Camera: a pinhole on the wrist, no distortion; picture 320 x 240 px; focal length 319.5 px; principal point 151.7 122.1 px. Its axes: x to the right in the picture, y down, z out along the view. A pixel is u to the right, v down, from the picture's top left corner.
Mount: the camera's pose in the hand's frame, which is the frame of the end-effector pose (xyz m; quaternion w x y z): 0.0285 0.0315 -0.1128 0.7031 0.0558 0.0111 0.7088
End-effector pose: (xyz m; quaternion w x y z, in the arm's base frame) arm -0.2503 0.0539 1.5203 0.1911 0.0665 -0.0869 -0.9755
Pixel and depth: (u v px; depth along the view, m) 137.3 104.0 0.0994
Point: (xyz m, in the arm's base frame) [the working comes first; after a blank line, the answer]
In the camera's frame: -0.0045 -0.0056 0.0994

-0.2803 0.0160 1.5057
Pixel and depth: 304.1 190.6 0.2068
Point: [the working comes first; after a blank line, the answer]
In the camera's frame: 0.0986 0.0443 0.2068

-0.2282 -0.0388 1.6433
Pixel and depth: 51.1 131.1 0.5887
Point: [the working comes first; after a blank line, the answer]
In the camera's frame: -0.1854 0.0166 0.5887

-0.4575 0.2679 1.9273
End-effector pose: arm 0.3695 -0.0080 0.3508 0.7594 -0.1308 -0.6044 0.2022
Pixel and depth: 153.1 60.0 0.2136
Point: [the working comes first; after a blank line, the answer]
In the camera's frame: 0.0009 -0.0415 0.2136

0.2907 0.0468 0.4425
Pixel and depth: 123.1 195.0 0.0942
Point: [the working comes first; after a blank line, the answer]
In the camera's frame: -0.0084 0.0215 0.0942

0.3872 0.0153 0.3530
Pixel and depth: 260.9 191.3 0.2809
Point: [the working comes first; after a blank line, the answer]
In the camera's frame: 0.0960 0.0608 0.2809

0.1792 0.0775 0.3392
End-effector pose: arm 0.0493 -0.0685 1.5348 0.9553 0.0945 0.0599 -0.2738
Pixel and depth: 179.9 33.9 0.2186
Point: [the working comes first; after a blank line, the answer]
In the camera's frame: 0.0193 -0.0603 0.2186

0.1677 -0.1143 1.6197
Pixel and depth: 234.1 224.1 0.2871
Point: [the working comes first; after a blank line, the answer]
In the camera's frame: 0.0740 0.0917 0.2871

0.0768 -0.0179 1.7347
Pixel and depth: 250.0 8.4 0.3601
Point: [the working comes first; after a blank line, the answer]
In the camera's frame: 0.1108 -0.1281 0.3601

0.2888 -0.1161 1.7551
